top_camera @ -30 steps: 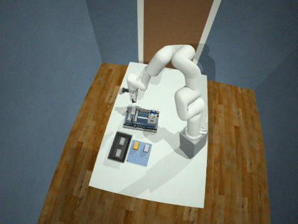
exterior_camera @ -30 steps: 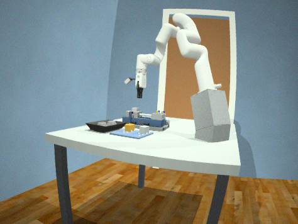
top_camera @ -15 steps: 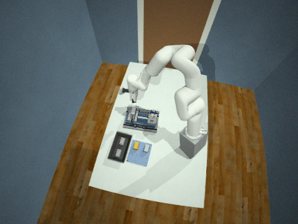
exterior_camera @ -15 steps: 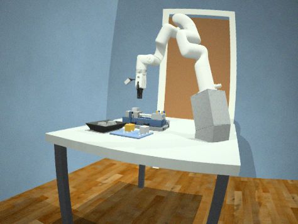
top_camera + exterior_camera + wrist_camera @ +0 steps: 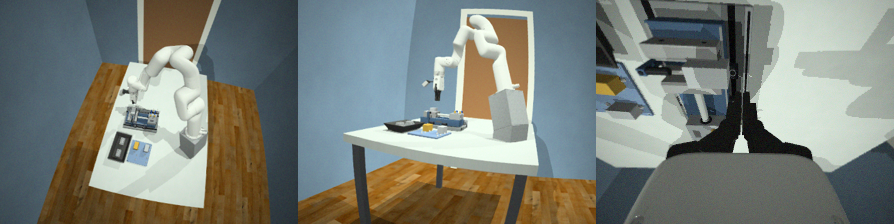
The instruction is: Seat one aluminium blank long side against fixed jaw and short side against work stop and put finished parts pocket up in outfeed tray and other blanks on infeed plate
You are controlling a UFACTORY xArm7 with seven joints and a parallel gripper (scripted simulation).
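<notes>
Right now my hand is 2 cm short of the fixed jaw, 9 cm to the right of it and 10 cm above it. The rest, counted from my hand: vise 8 cm behind, 8 cm to the left, 14 cm below; then hosed end block 18 cm behind, 7 cm to the left, 10 cm below; then grey rail 7 cm behind, 2 cm to the right, 15 cm below.
</notes>
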